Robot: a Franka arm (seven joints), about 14 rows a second.
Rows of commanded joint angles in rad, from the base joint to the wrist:
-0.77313 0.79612 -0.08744 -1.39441 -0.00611 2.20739 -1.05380
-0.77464 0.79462 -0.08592 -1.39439 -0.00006 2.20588 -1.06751
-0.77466 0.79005 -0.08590 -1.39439 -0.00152 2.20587 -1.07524
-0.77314 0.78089 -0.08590 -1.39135 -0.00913 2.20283 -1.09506
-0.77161 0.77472 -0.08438 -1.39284 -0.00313 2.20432 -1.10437
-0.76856 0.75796 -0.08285 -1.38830 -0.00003 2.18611 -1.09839
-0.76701 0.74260 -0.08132 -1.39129 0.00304 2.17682 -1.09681
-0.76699 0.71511 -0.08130 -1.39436 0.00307 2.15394 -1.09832
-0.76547 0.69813 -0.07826 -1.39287 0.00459 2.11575 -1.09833
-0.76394 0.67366 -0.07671 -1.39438 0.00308 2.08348 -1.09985
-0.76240 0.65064 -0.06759 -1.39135 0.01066 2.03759 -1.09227
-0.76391 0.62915 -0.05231 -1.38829 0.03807 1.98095 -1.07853
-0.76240 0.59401 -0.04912 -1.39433 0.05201 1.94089 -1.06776
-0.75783 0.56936 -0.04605 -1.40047 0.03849 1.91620 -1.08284
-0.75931 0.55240 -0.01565 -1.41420 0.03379 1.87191 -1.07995
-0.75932 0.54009 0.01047 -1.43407 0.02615 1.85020 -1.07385
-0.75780 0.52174 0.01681 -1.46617 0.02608 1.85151 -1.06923
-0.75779 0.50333 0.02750 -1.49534 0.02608 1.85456 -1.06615
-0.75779 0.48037 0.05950 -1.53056 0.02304 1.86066 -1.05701
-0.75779 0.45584 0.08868 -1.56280 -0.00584 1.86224 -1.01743
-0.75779 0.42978 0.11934 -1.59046 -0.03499 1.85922 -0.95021
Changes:
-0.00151 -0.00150 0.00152 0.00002 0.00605 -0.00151 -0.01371
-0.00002 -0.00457 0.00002 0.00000 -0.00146 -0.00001 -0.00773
0.00152 -0.00916 0.00000 0.00304 -0.00761 -0.00304 -0.01982
0.00153 -0.00617 0.00152 -0.00149 0.00600 0.00149 -0.00931
0.00305 -0.01676 0.00153 0.00454 0.00310 -0.01821 0.00598
0.00155 -0.01536 0.00153 -0.00299 0.00307 -0.00929 0.00158
0.00002 -0.02749 0.00002 -0.00307 0.00003 -0.02288 -0.00151
0.00152 -0.01698 0.00304 0.00149 0.00152 -0.03819 -0.00001
0.00153 -0.02447 0.00155 -0.00151 -0.00151 -0.03227 -0.00152
0.00154 -0.02302 0.00912 0.00303 0.00758 -0.04589 0.00758
-0.00151 -0.02149 0.01528 0.00306 0.02741 -0.05664 0.01374
0.00151 -0.03514 0.00319 -0.00604 0.01394 -0.04006 0.01077
0.00457 -0.02465 0.00307 -0.00614 -0.01352 -0.02469 -0.01508
-0.00148 -0.01696 0.03040 -0.01373 -0.00470 -0.04429 0.00289
-0.00001 -0.01231 0.02612 -0.01987 -0.00764 -0.02171 0.00610
0.00152 -0.01835 0.00634 -0.03210 -0.00007 0.00131 0.00462
0.00001 -0.01841 0.01069 -0.02917 0.00000 0.00305 0.00308
0.00000 -0.02296 0.03200 -0.03522 -0.00304 0.00610 0.00914
0.00000 -0.02453 0.02918 -0.03224 -0.02888 0.00158 0.03958
0.00000 -0.02606 0.03066 -0.02766 -0.02915 -0.00302 0.06722

